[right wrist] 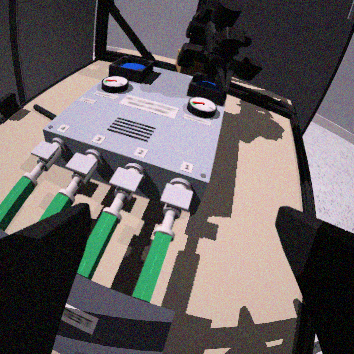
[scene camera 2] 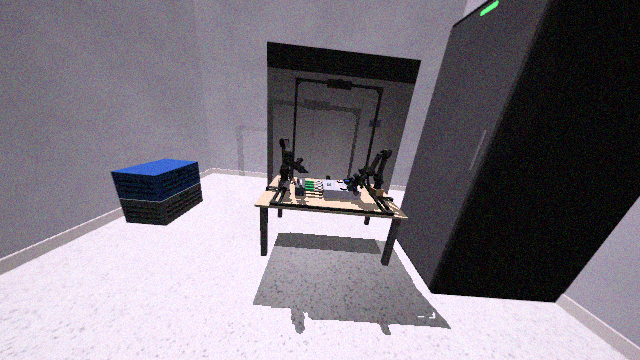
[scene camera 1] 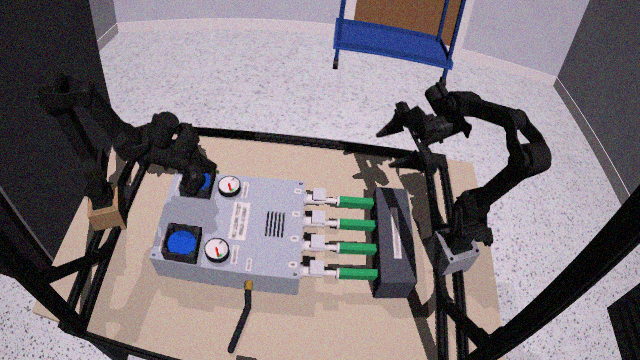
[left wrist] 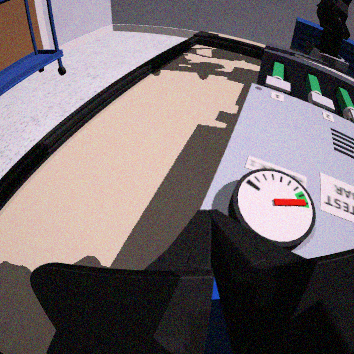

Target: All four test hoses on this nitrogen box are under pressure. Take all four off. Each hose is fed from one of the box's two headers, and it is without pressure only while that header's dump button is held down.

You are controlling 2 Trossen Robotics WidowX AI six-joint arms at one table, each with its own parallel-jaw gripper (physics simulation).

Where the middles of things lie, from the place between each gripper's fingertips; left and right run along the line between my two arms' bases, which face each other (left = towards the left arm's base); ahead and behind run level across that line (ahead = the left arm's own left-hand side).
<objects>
I see my left gripper 11 cm past the dark manifold block [scene camera 1: 395,258], 45 cm to the left of it and 7 cm above it.
Now: the dark manifold block 11 cm behind my right hand, 6 cm to the right of it and 18 cm below it.
</objects>
